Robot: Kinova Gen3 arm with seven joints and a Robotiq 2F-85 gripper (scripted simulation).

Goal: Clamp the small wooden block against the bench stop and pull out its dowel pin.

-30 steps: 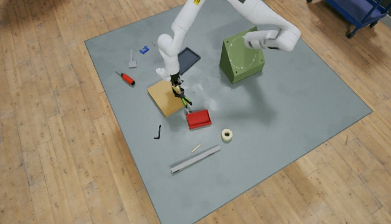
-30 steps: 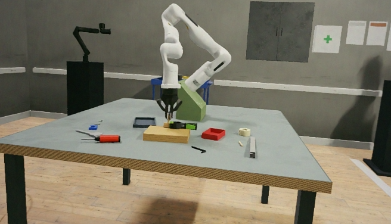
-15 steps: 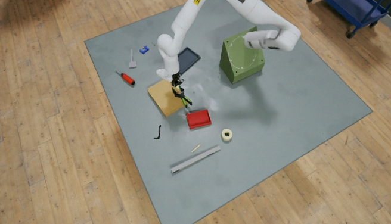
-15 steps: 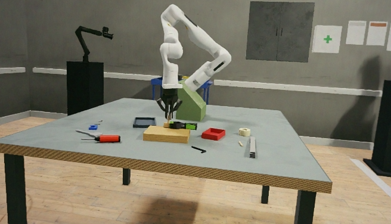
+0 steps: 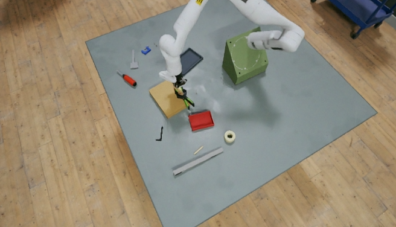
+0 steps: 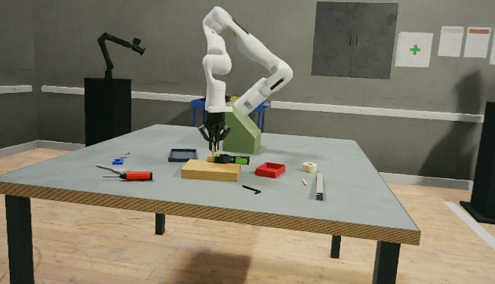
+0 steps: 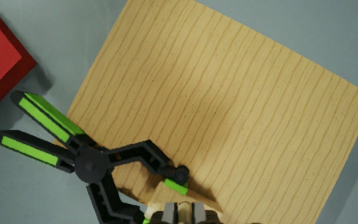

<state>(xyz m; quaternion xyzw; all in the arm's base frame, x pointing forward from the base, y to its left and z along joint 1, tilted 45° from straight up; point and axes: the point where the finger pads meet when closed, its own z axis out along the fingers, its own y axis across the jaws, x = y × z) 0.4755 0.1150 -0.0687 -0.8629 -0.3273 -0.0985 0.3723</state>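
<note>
Now: the dowel pin 20 mm below my hand. The rest, counted from my hand: small wooden block: 50 mm below; bench board: 70 mm below, 50 mm ahead, 20 mm to the left; red tray: 220 mm to the left, 80 mm below, 50 mm behind.
</note>
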